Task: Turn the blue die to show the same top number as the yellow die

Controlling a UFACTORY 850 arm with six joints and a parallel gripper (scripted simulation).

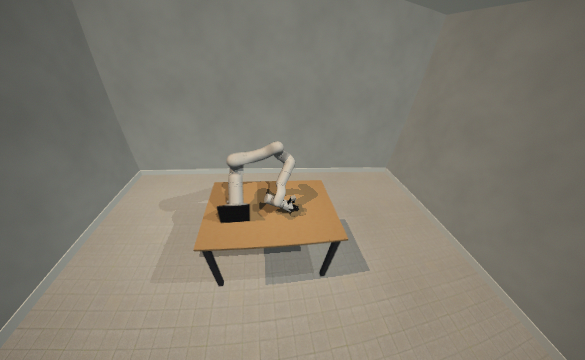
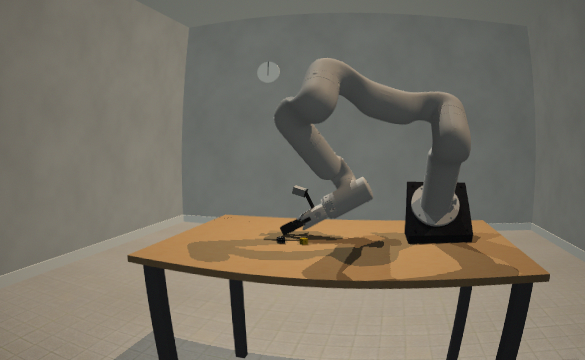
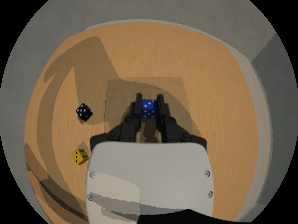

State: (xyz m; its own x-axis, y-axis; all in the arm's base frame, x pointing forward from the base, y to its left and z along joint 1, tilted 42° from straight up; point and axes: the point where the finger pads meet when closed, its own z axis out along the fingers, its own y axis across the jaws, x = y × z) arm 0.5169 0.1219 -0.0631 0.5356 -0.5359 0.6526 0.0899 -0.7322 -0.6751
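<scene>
My gripper is now 10 mm short of the blue die and 10 mm above it. The rest, counted from my hand: yellow die 80 mm behind, 100 mm to the left, 20 mm below; black die 10 mm behind, 110 mm to the left, 20 mm below; tan mat 30 mm below.
</scene>
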